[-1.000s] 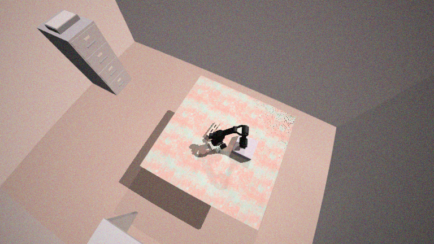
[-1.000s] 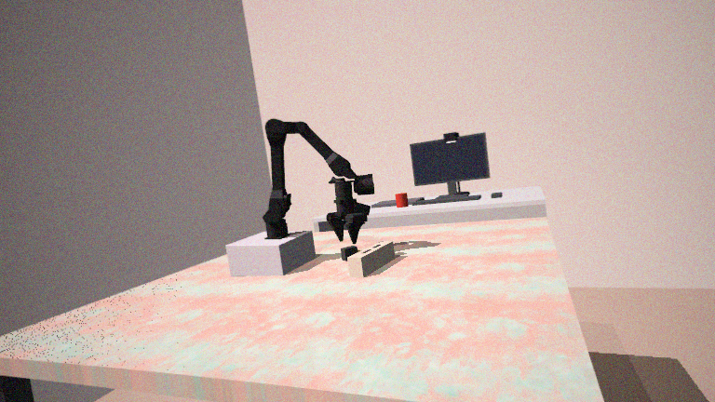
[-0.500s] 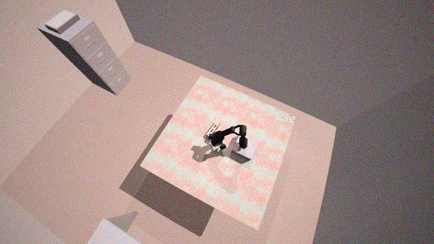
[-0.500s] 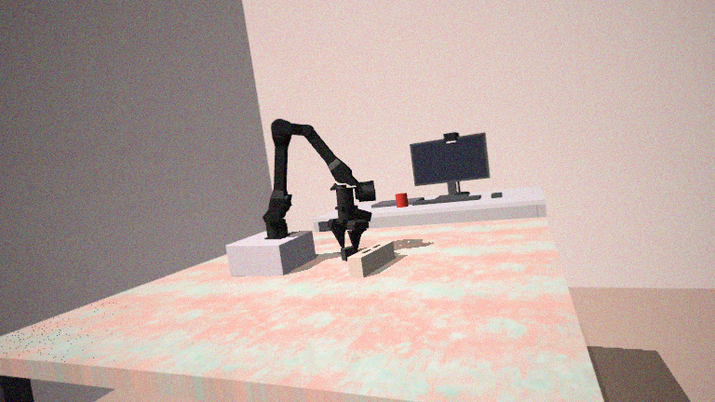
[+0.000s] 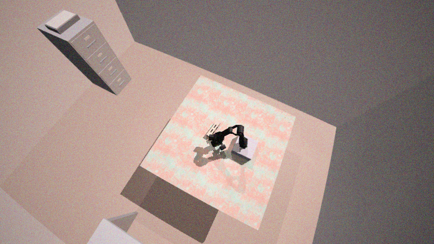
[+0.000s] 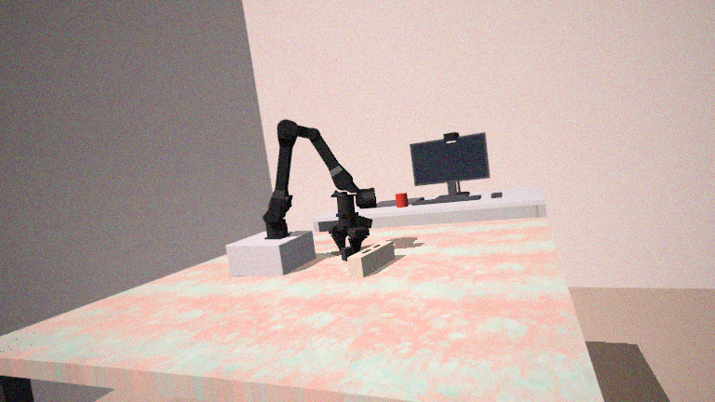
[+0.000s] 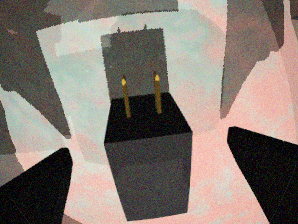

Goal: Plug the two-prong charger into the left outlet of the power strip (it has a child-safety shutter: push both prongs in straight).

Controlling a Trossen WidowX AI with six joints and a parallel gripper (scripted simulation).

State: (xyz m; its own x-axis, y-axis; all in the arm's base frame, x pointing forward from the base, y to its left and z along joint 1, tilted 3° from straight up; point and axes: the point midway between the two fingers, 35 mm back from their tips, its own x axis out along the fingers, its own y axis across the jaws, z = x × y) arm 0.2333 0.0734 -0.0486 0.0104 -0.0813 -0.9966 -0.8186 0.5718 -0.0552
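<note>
My gripper tip is now 1 cm to the right of the black two-prong charger, 1 cm below it and 1 cm short of it.
</note>
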